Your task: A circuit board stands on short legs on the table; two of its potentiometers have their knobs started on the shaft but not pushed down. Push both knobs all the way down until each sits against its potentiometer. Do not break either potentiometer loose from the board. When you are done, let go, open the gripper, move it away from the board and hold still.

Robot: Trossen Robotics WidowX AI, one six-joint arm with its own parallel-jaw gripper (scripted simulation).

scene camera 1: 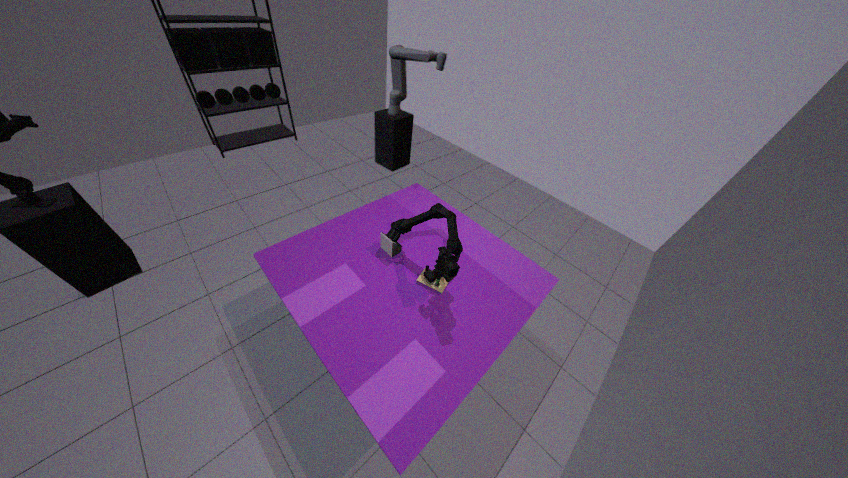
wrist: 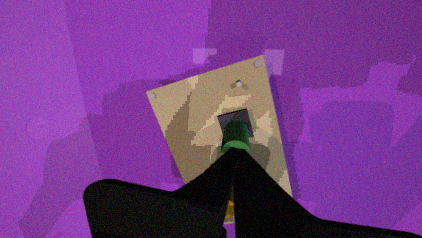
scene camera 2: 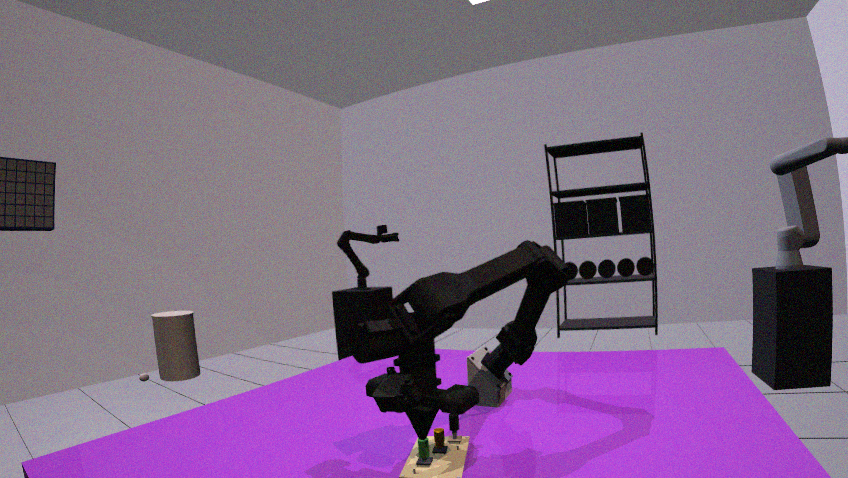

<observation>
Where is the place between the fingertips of my gripper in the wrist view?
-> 236, 155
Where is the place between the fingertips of my gripper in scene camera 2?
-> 422, 438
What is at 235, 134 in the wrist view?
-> A green knob.
</observation>
